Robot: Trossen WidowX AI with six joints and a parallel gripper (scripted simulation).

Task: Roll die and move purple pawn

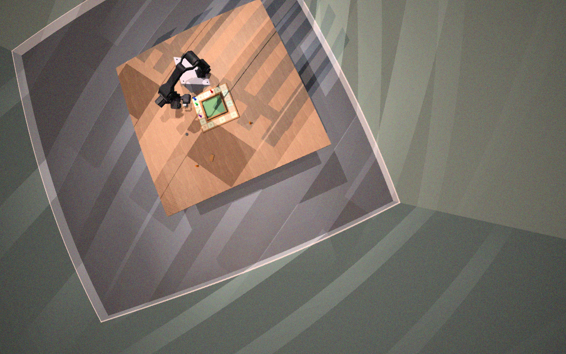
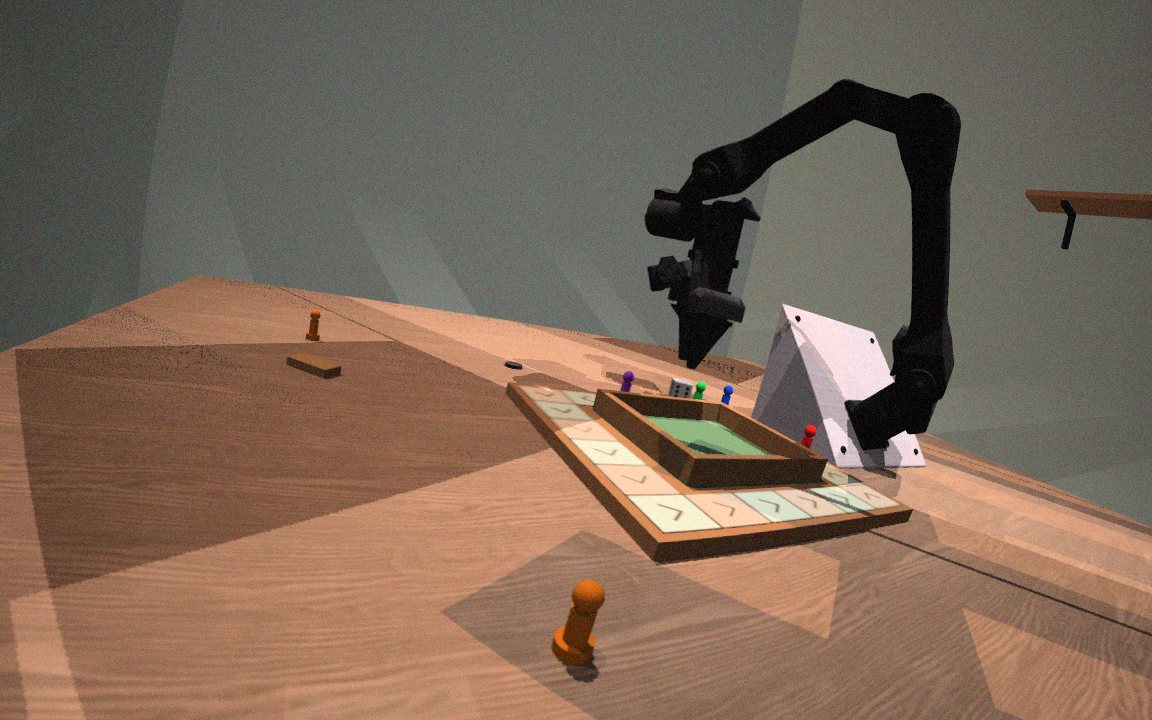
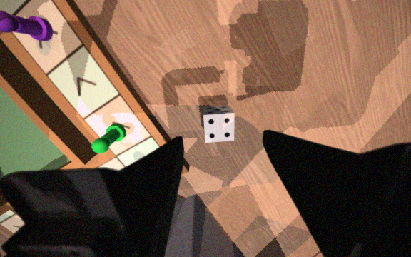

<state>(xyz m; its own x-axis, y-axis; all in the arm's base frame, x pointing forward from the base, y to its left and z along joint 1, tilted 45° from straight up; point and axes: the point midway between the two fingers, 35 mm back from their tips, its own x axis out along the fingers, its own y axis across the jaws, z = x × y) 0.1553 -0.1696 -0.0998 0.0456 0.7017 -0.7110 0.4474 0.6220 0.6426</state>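
My gripper tip is now 4 cm above the white die. From my gripper tip the other things lie so: purple pawn 13 cm ahead, 8 cm to the left, 2 cm below; then blue pawn 9 cm to the left, 2 cm below; then green pawn 4 cm ahead, 8 cm to the left, 2 cm below.
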